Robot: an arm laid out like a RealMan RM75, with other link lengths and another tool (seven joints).
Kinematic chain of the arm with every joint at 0, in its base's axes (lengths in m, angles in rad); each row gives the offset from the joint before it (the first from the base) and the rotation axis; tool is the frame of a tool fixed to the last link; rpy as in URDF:
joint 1: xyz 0 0 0.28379 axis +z
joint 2: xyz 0 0 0 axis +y
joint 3: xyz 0 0 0.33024 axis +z
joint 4: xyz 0 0 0 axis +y
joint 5: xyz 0 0 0.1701 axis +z
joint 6: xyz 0 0 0 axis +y
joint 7: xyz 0 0 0.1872 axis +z
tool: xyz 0.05 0.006 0.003 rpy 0 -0.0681 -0.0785
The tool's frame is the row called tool.
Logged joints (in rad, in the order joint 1, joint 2, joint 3, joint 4, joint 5, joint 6, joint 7), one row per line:
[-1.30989, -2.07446, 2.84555, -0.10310, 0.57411, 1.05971, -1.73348]
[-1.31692, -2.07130, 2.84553, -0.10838, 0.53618, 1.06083, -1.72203]
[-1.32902, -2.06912, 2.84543, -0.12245, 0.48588, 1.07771, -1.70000]
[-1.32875, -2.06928, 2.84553, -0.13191, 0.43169, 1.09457, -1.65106]
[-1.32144, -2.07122, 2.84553, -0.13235, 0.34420, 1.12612, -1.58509]
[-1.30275, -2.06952, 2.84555, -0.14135, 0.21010, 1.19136, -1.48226]
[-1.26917, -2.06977, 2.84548, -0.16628, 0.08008, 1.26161, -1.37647]
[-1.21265, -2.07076, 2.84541, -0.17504, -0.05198, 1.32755, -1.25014]
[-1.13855, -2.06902, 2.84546, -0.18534, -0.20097, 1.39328, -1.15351]
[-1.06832, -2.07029, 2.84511, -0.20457, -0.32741, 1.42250, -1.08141]
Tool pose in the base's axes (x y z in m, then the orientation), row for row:
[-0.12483, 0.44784, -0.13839, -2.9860, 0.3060, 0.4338]
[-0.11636, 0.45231, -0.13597, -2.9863, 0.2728, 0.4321]
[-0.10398, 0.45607, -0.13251, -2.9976, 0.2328, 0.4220]
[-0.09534, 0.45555, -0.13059, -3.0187, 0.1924, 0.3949]
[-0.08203, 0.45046, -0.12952, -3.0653, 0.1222, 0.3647]
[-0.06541, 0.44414, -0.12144, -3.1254, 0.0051, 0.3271]
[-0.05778, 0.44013, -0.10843, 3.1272, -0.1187, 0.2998]
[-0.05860, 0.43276, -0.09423, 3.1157, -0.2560, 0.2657]
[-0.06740, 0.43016, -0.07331, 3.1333, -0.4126, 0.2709]
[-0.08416, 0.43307, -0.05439, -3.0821, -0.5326, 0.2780]
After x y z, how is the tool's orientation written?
As angles about the fixed x, y, z axes (roll, pitch, yaw), in radians.
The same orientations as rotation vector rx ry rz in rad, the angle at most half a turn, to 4 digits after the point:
[-2.9520, -0.6134, 0.5046]
[-2.9521, -0.6150, 0.4545]
[-2.9633, -0.6086, 0.3916]
[-2.9864, -0.5790, 0.3246]
[-3.0321, -0.5518, 0.2067]
[-3.0847, -0.5090, 0.0120]
[-3.0976, -0.4665, -0.1874]
[-3.0807, -0.4065, -0.4017]
[-3.0021, -0.4065, -0.6299]
[-2.8791, -0.4266, -0.7743]

